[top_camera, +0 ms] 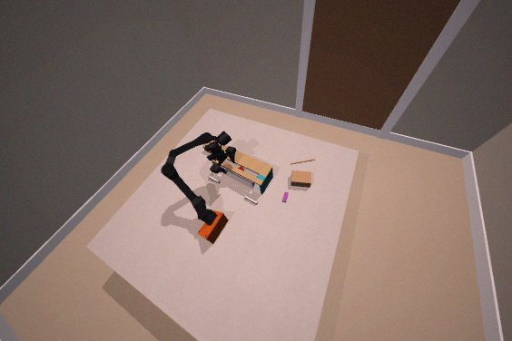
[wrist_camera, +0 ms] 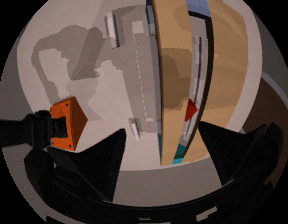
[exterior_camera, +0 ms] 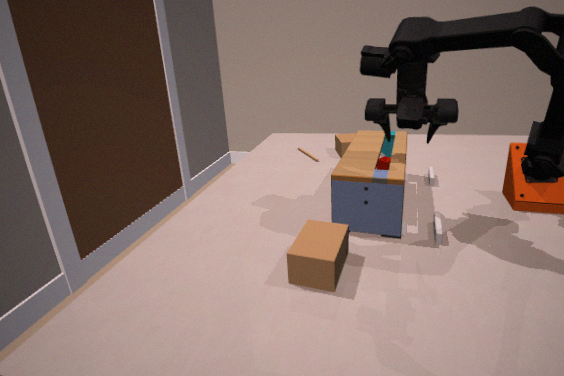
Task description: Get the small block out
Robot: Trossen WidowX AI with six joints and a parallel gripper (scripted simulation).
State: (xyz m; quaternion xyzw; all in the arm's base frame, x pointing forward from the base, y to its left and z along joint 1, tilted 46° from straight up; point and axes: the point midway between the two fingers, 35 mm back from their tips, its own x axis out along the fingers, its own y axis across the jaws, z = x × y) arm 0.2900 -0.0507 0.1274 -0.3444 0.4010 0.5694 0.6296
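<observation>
My gripper tip is 30 mm short of the box, 30 mm to the left of it and 100 mm above it. From my gripper tip the other things lie so: red block: 50 mm ahead, 40 mm to the right, 70 mm below; purple piece: 30 mm ahead, 350 mm to the right, 150 mm below; wooden stick: 320 mm ahead, 370 mm to the right, 150 mm below.
</observation>
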